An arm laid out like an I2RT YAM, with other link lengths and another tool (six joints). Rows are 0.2 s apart.
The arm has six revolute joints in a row. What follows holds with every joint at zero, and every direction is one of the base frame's.
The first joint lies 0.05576 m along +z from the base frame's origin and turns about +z.
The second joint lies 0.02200 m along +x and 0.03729 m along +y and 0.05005 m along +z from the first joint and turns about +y.
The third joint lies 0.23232 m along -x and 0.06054 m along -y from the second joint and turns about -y.
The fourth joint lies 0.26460 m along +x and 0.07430 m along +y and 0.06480 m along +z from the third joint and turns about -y.
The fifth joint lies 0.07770 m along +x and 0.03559 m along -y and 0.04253 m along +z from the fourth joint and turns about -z.
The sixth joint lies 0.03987 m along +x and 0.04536 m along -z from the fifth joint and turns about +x.
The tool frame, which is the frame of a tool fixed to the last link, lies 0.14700 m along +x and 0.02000 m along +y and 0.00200 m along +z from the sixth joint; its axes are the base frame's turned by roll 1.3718, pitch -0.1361 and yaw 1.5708 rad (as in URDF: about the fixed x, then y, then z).
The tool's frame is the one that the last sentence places.
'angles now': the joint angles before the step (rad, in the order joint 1, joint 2, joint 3, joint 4, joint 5, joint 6). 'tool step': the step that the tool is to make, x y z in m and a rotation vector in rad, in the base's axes. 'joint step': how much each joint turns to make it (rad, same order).
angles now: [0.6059, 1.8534, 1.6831, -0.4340, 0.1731, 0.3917]
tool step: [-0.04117, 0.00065, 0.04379, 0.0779, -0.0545, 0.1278]
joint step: [0.0000, -0.1956, -0.1407, 0.0388, -0.1259, -0.0398]
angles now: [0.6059, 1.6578, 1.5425, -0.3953, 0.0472, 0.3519]
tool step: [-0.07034, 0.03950, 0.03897, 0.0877, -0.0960, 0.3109]
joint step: [0.0544, -0.1528, -0.1239, 0.0938, -0.2371, -0.0989]
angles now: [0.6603, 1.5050, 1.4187, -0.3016, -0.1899, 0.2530]
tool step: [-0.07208, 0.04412, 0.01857, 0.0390, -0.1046, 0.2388]
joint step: [0.1257, -0.0707, -0.0745, 0.0897, -0.0931, -0.0780]
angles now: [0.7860, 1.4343, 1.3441, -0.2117, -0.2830, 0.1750]
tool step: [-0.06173, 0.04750, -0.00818, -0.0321, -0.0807, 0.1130]
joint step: [0.1859, 0.0190, -0.0146, 0.0465, 0.0937, -0.0594]
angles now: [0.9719, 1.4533, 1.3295, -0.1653, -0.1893, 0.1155]
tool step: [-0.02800, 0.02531, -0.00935, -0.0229, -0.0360, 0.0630]
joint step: [0.0820, 0.0458, 0.0178, 0.0214, 0.0305, -0.0359]
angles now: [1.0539, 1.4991, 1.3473, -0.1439, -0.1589, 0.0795]
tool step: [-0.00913, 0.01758, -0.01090, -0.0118, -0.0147, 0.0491]
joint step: [0.0249, 0.0583, 0.0236, 0.0273, -0.0177, -0.0252]
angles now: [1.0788, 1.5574, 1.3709, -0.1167, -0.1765, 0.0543]
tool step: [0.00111, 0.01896, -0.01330, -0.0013, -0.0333, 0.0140]
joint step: [0.0185, 0.0730, 0.0196, 0.0631, 0.0132, -0.0278]
